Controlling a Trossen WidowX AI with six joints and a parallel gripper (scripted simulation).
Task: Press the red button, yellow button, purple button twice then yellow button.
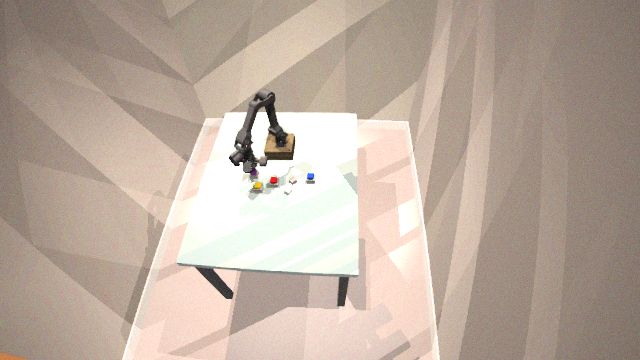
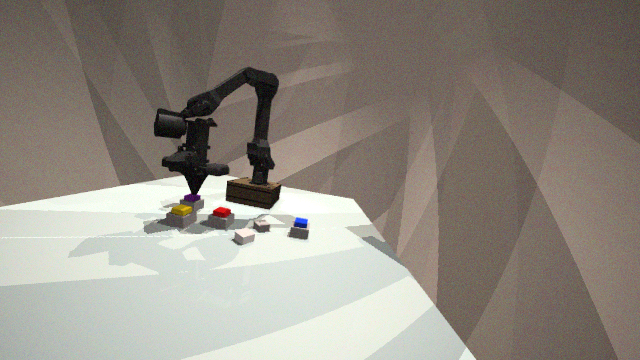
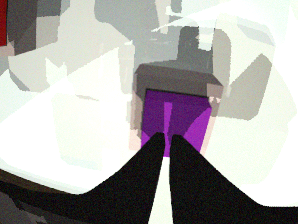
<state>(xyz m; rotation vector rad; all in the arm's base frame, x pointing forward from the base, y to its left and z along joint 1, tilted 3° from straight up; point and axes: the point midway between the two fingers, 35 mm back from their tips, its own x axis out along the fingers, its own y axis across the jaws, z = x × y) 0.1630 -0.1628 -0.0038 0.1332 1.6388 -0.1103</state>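
The purple button is 1 cm below my gripper tip. Also, from my gripper tip: red button 11 cm to the left, 8 cm ahead, 1 cm below; then blue button 32 cm to the left, 7 cm ahead, 1 cm below; then yellow button 10 cm ahead, 2 cm to the left, 1 cm below.
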